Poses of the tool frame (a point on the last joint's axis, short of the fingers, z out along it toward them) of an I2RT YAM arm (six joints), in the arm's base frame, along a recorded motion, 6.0 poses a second.
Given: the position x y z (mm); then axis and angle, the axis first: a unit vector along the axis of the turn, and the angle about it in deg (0 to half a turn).
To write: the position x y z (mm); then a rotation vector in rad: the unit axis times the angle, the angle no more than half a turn. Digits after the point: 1 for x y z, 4 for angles.
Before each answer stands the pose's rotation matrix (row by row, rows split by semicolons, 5 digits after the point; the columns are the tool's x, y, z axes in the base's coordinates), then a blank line. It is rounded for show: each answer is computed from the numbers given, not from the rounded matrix.
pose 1, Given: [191.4, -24.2, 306.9, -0.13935, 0.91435, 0.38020, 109.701]
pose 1, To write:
-0.31115 -0.52831 0.78998; 0.18758 0.78075 0.59602; -0.93167 0.33363 -0.14383

[191.4, -24.2, 306.9, -0.2668, 1.7506, 0.7279]
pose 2, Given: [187.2, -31.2, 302.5, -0.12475, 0.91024, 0.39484, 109.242]
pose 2, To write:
-0.30887 -0.52376 0.79390; 0.22181 0.77203 0.59562; -0.92488 0.36006 -0.12228

[187.2, -31.2, 302.5, -0.2379, 1.7355, 0.7528]
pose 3, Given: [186.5, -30.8, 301.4, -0.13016, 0.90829, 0.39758, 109.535]
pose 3, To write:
-0.31178 -0.53245 0.78695; 0.21694 0.76647 0.60454; -0.92506 0.35920 -0.12346

[186.5, -30.8, 301.4, -0.2488, 1.7364, 0.7601]
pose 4, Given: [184.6, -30.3, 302.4, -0.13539, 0.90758, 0.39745, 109.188]
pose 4, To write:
-0.30431 -0.53863 0.78566; 0.21211 0.76576 0.60714; -0.92866 0.35141 -0.11878

[184.6, -30.3, 302.4, -0.2580, 1.7296, 0.7574]
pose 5, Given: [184.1, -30.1, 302.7, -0.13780, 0.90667, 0.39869, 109.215]
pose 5, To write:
-0.30388 -0.54254 0.78314; 0.21042 0.76349 0.61058; -0.92918 0.35033 -0.11784

[184.1, -30.1, 302.7, -0.2627, 1.7283, 0.7600]
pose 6, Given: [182.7, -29.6, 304.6, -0.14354, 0.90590, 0.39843, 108.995]
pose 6, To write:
-0.29818 -0.54909 0.78076; 0.20438 0.76228 0.61414; -0.93237 0.34269 -0.11507

[182.7, -29.6, 304.6, -0.2731, 1.7233, 0.7579]
